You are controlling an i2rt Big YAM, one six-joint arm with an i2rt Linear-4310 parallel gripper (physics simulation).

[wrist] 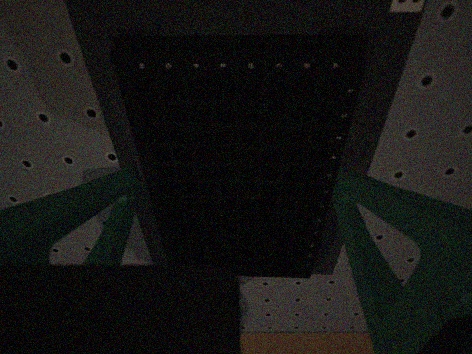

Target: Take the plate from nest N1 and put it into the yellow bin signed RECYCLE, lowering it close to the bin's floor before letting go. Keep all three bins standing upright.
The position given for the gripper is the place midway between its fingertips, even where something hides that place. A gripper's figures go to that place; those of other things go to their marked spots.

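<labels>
The gripper [235,178] sits 0.13 m from the lens, while a black plate [240,138] is 0.11 m from the lens.
</labels>
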